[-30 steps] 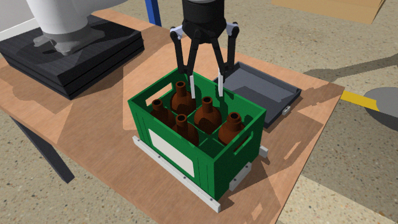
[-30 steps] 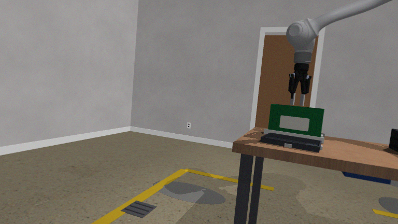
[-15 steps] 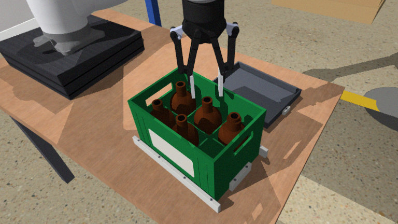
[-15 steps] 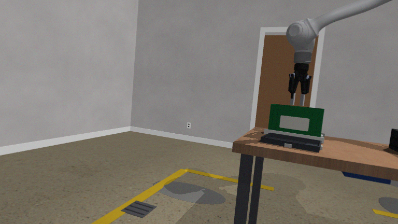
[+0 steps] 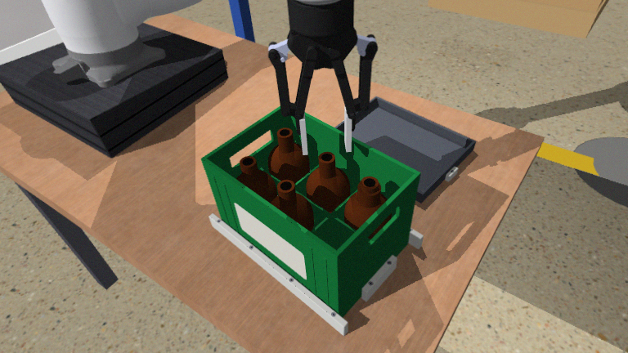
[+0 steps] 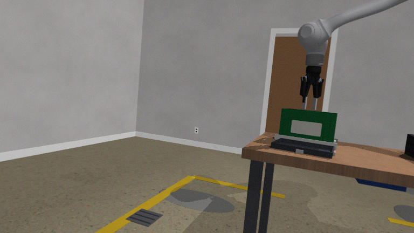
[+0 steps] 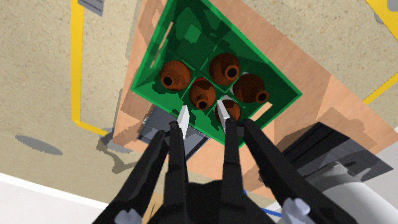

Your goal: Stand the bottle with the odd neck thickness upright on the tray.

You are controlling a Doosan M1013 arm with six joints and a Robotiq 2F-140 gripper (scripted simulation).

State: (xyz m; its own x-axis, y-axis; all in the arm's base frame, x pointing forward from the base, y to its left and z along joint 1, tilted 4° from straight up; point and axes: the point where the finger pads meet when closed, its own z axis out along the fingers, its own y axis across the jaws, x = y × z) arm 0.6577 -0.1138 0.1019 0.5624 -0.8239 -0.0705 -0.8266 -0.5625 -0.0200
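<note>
My gripper is now 10 mm past the crate, 40 mm to the left of it and 130 mm above it. Also, from my hand: grey tray: 20 mm ahead, 240 mm to the left, 200 mm below.
</note>
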